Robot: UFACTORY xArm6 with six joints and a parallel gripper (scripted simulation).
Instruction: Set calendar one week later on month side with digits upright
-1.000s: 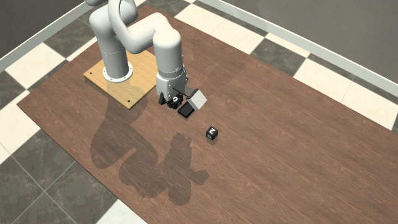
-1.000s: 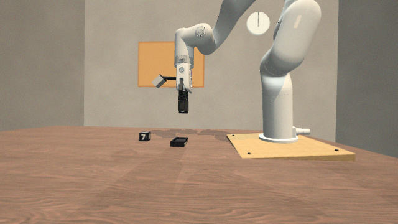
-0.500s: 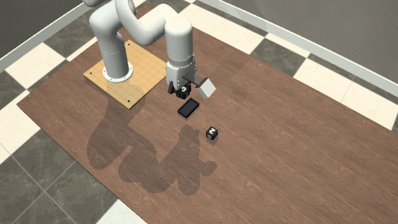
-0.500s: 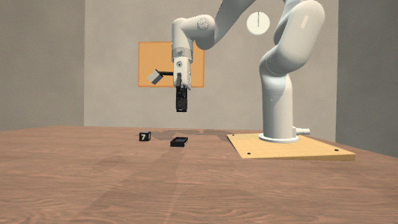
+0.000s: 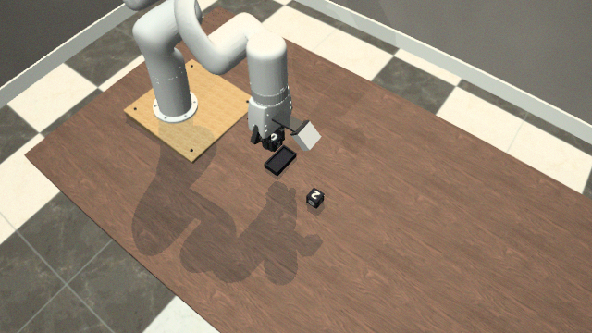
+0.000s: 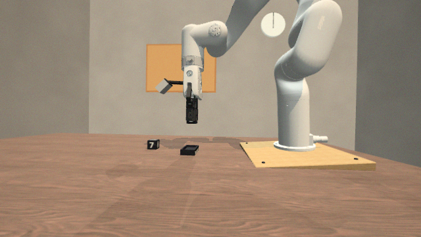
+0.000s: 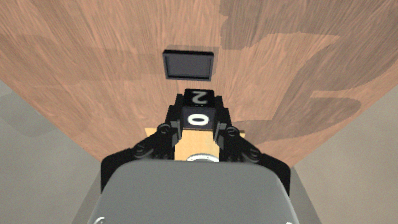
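Right now the black tray is 2 cm to the left of my hand and 11 cm below it. The rest, counted from my hand: black cube: 1 cm below.
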